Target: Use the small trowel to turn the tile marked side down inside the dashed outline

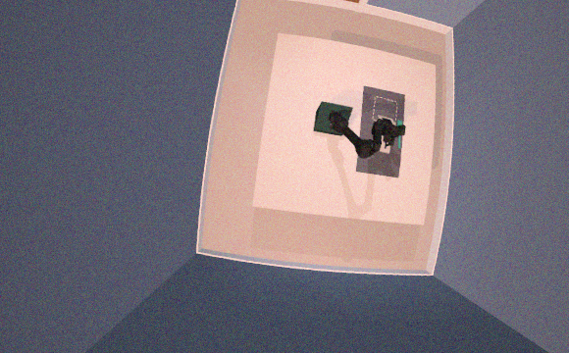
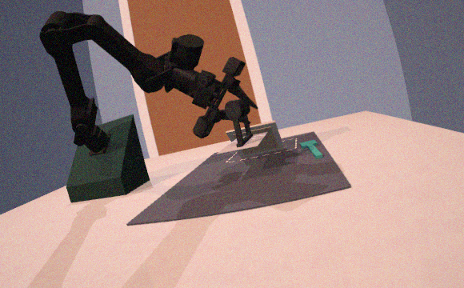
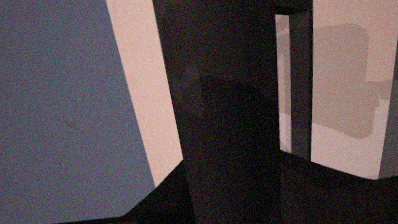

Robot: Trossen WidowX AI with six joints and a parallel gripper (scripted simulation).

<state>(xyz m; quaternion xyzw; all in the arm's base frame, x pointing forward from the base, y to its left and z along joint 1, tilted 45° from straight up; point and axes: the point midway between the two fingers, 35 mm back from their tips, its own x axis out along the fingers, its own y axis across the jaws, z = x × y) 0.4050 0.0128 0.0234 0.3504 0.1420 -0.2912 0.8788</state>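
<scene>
Right now the cream tile is 11 cm to the left of my gripper tip, 7 cm below it and 3 cm behind it. From my gripper tip the other things lie so: teal t-shaped piece (10 cm below, 10 cm ahead, 8 cm to the left); grey mat (13 cm below, 4 cm to the left, 3 cm behind); trowel (3 cm behind, 1 cm below).
</scene>
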